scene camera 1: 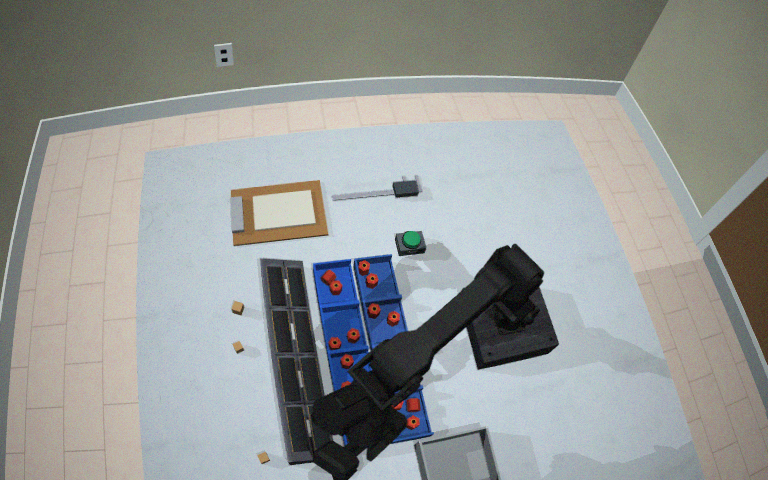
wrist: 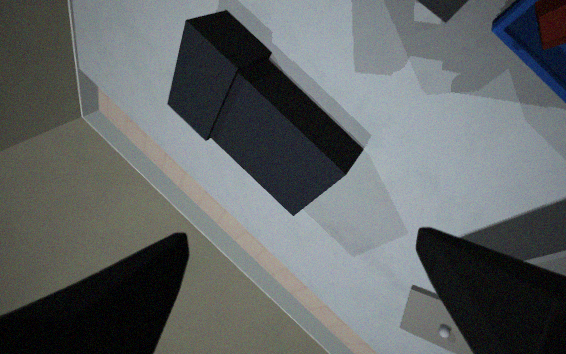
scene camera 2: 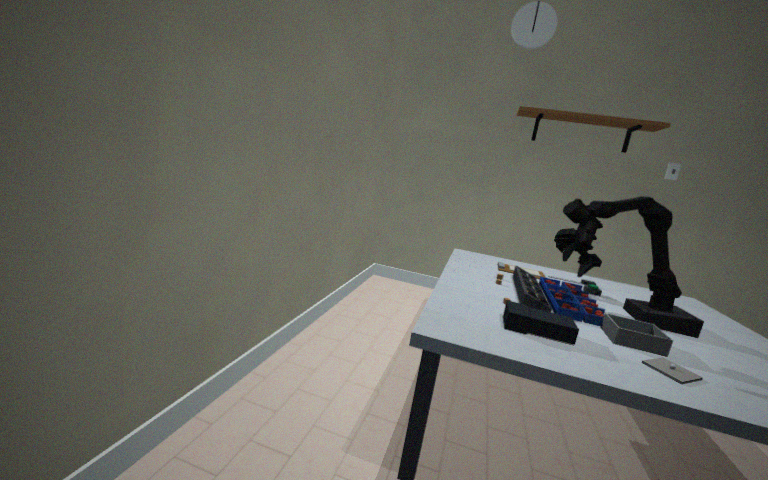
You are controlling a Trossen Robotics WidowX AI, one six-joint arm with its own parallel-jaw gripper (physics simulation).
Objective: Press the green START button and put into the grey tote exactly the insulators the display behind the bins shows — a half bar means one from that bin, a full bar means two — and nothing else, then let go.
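The green START button point(scene camera 1: 411, 239) point(scene camera 2: 592, 287) sits on a dark box beyond the bins. Blue bins point(scene camera 1: 339, 306) point(wrist: 530, 60) stand in two columns, holding red insulators with a centre hole, such as one insulator point(scene camera 1: 371, 280), and plain red blocks, such as one block point(scene camera 1: 412, 404). My arm hides some bins. The display point(scene camera 1: 290, 355) point(scene camera 2: 529, 288) has dark paired windows; I see no lit bars, and its lower end is partly covered. The grey tote point(scene camera 1: 447, 458) point(scene camera 2: 637, 336) point(wrist: 520, 230) is partly cut off in scene camera 1. My gripper point(scene camera 1: 362, 447) point(scene camera 2: 574, 266) point(wrist: 303, 241) is open and empty, high above the table.
A black two-part box point(scene camera 2: 540, 322) point(wrist: 280, 135) stands near the display's end. A flat plate with a knob point(scene camera 2: 662, 367) point(wrist: 420, 312) lies beyond the tote. A clipboard point(scene camera 1: 323, 215), a caliper point(scene camera 1: 405, 188) and small wooden cubes point(scene camera 1: 237, 307) lie around the bins and display.
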